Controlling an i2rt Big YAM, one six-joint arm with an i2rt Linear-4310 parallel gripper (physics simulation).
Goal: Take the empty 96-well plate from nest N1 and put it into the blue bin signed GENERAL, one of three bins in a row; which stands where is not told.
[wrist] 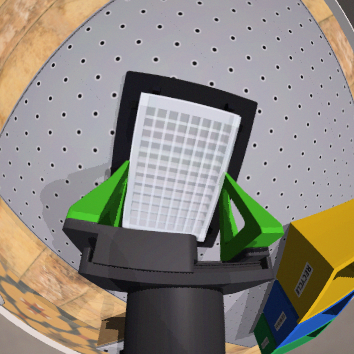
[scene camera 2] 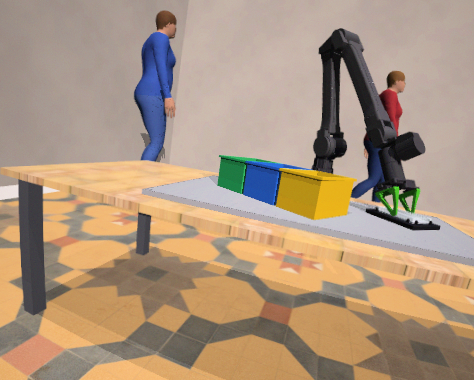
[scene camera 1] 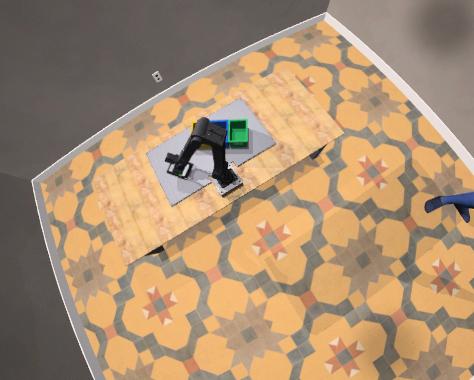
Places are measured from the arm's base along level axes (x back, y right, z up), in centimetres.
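Pixels of known places: gripper, fingertip midpoint: (wrist: 176, 170) (scene camera 2: 403, 215); arm's base at its link origin: (scene camera 1: 226, 178).
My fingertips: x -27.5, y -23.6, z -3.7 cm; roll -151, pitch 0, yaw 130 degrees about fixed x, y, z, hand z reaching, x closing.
Observation:
Ahead of a thing's pixels: the offset from my fingertips to its middle. Level surfaces: height alone.
The white 96-well plate @(dx +0.2, dy +0.2, dz +0.3 cm) (wrist: 180, 150) sits in the black nest @(dx +0.2, dy +0.3, dz -0.5 cm) (scene camera 2: 425, 226) (wrist: 246, 132), lying flat. My gripper (scene camera 1: 180, 171) (scene camera 2: 401, 213) (wrist: 176, 170) is shut on the plate, with one green finger against each long side, nearer the plate's gripper-side end. The blue bin @(dx -2.2, dy +36.7, dz +3.4 cm) (scene camera 1: 220, 128) (scene camera 2: 262, 181) (wrist: 280, 306) stands in the middle of the row, between the yellow and green bins; its small label is hard to read in the wrist view. The inside of the blue bin is partly hidden by the arm in scene camera 1.
The yellow bin (scene camera 2: 312, 195) (wrist: 312, 260), labelled RECYCLE, is the bin nearest the nest. The green bin (scene camera 1: 239, 134) (scene camera 2: 231, 175) is at the far end of the row. All stand on the grey perforated mat @(dz -1.6 cm) (scene camera 1: 172, 192) (wrist: 65, 110). Two people (scene camera 2: 156, 75) (scene camera 2: 393, 105) are in the background.

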